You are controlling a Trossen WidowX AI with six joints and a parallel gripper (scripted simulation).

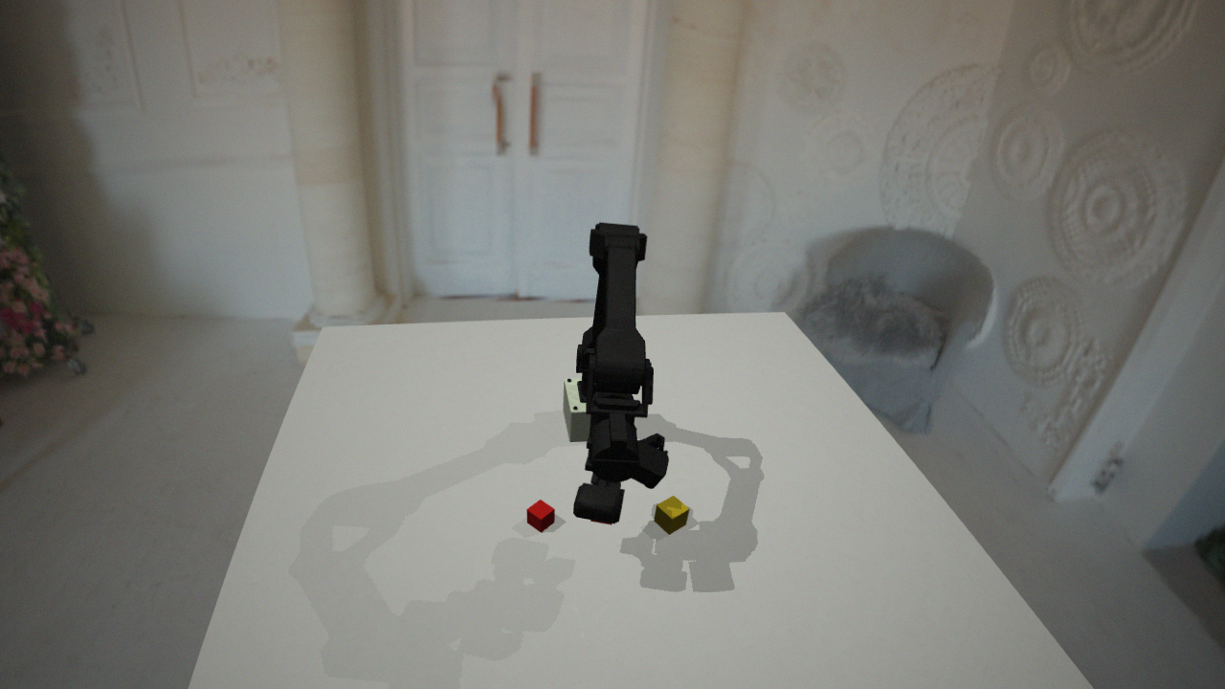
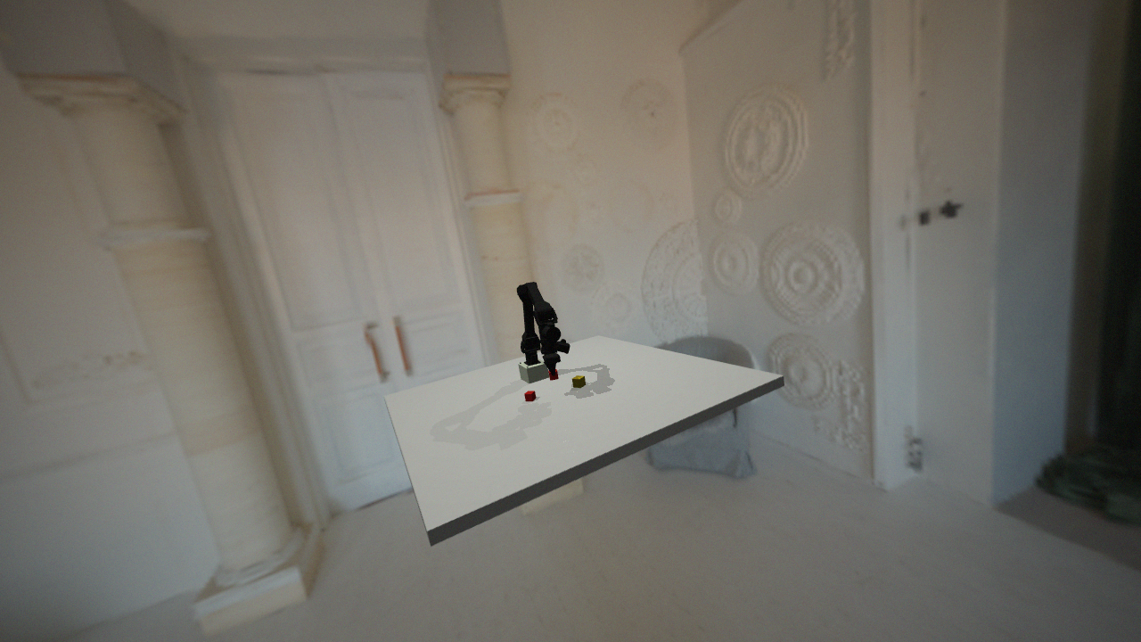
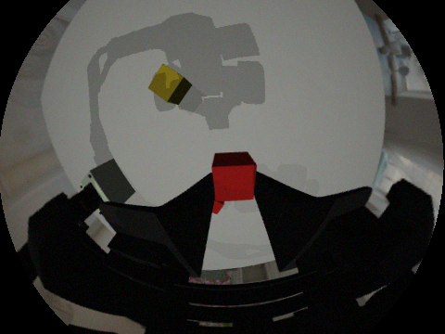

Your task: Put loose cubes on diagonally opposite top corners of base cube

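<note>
My gripper tip is 5 cm past the yellow cube, 13 cm to the right of it and 8 cm above it. Round my gripper tip: red cube: 7 cm behind, 9 cm to the right, 8 cm below.
</note>
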